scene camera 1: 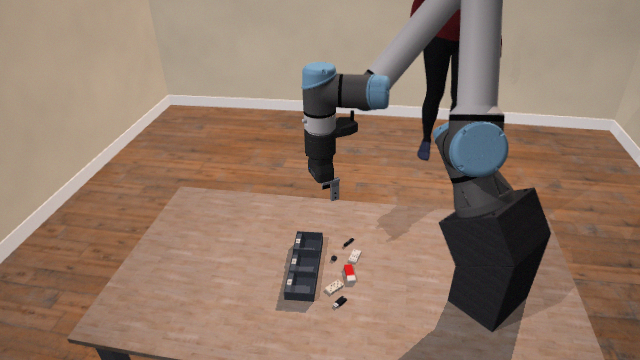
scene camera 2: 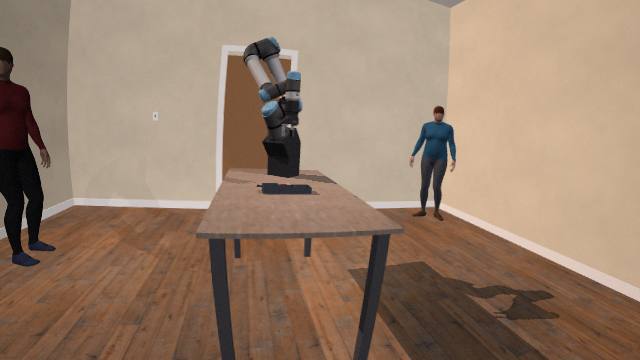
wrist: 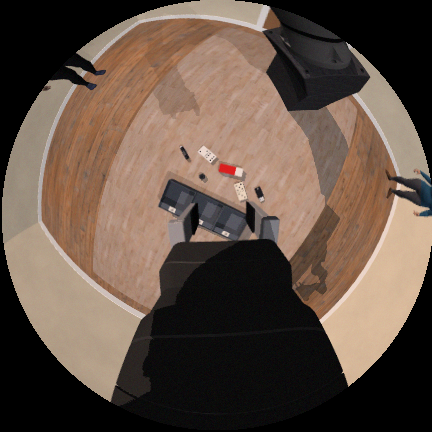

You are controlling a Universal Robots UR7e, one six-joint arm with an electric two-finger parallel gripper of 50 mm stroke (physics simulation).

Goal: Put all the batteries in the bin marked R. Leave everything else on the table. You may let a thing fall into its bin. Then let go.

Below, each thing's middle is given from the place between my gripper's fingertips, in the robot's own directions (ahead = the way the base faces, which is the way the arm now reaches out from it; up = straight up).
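My hand relative to the dark three-compartment bin tray (scene camera 1: 301, 282): 27 cm above it, 8 cm short of it, 1 cm to the left of it.
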